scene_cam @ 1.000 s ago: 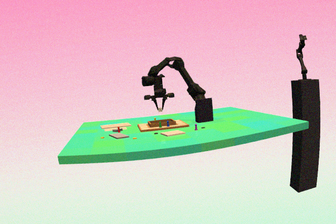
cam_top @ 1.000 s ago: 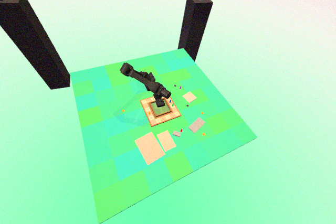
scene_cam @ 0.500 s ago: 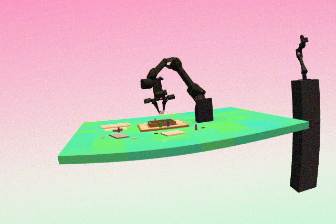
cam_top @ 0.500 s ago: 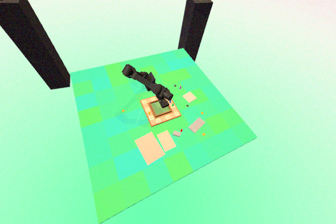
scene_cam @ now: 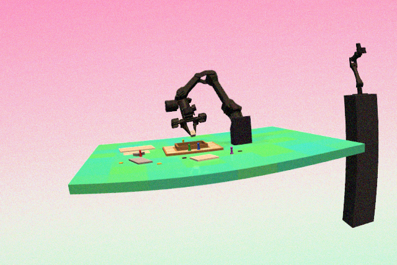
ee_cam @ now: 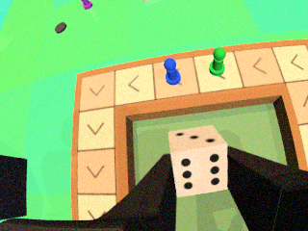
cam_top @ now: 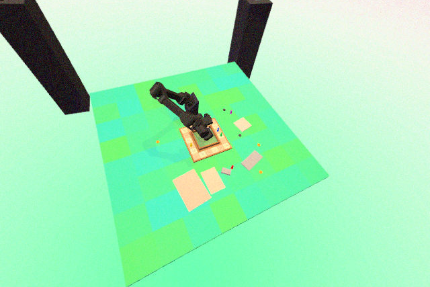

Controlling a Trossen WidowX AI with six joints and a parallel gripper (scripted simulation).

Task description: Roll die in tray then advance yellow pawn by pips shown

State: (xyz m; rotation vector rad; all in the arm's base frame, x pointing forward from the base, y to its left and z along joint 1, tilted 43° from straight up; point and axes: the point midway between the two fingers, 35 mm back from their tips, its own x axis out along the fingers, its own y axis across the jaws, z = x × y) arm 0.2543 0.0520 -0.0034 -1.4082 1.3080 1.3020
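Now: the white die right at my gripper tip. Also, from my gripper tip: blue pawn: 20 mm behind, 90 mm to the left, 50 mm below; green tray: 20 mm ahead, 20 mm to the right, 80 mm below; green pawn: 20 mm ahead, 90 mm to the left, 50 mm below.
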